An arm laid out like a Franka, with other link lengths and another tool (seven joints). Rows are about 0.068 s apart.
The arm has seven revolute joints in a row. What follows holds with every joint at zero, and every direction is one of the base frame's.
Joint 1 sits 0.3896 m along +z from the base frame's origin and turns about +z.
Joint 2 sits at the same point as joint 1 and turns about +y.
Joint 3 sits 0.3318 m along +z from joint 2 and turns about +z.
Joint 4 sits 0.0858 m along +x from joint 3 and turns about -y.
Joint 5 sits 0.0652 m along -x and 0.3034 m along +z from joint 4 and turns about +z.
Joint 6 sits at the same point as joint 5 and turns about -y.
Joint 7 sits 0.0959 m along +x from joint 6 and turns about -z.
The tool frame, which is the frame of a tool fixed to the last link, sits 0.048 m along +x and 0.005 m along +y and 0.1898 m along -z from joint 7; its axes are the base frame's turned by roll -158.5, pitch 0 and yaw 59.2 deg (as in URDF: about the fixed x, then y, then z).
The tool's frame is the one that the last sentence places.
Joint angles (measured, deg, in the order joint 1, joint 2, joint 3, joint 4, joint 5, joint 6, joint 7), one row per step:
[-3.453 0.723 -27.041 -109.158 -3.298 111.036 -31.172]
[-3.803 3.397 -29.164 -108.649 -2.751 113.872 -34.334]
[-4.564 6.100 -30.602 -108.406 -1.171 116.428 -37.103]
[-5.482 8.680 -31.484 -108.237 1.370 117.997 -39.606]
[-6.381 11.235 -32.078 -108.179 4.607 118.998 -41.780]
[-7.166 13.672 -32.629 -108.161 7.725 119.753 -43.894]
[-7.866 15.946 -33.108 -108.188 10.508 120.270 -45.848]
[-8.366 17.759 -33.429 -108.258 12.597 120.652 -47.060]
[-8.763 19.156 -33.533 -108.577 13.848 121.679 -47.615]
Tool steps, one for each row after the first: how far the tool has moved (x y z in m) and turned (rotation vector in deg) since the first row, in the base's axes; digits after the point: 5 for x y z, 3 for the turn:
[0.00334 -0.02232 -0.01172 -1.156 -0.237 0.686]
[0.00608 -0.04050 -0.02613 -1.405 -0.468 0.838]
[0.00768 -0.05305 -0.04233 -0.476 -0.509 0.592]
[0.00889 -0.06175 -0.06041 1.247 -0.528 -0.127]
[0.00906 -0.06926 -0.07837 2.940 -0.463 -0.816]
[0.00803 -0.07567 -0.09593 4.501 -0.228 -1.447]
[0.00689 -0.08021 -0.11046 5.670 0.049 -2.178]
[0.00624 -0.08459 -0.12246 6.000 0.167 -2.887]

